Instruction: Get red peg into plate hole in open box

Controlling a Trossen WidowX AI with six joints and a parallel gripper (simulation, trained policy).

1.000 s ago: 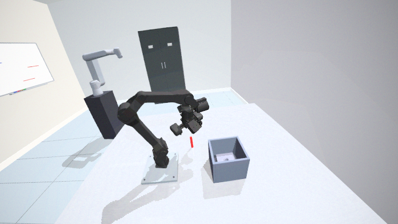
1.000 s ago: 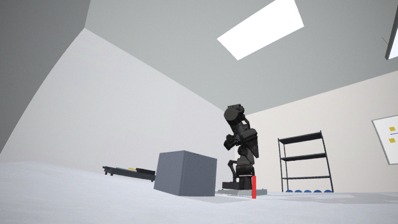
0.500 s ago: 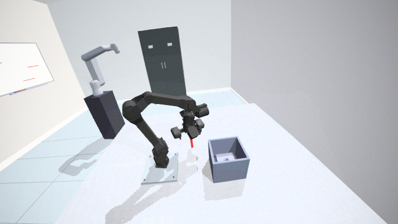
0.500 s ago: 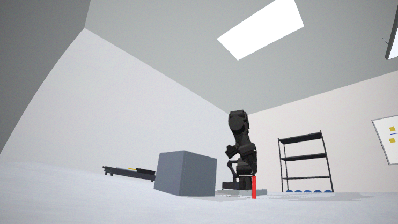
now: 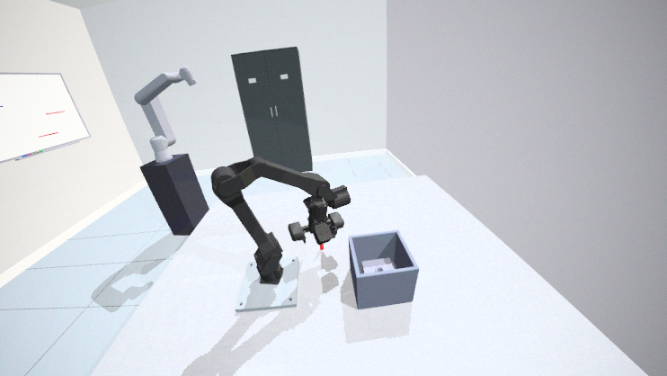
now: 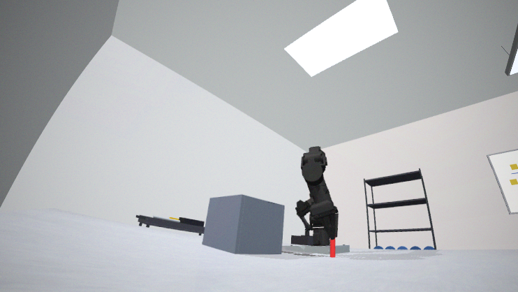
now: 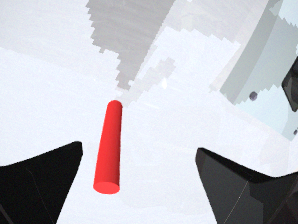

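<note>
My gripper tip is now 2 cm short of the red peg, 1 cm to the right of it and 1 cm above it.
</note>
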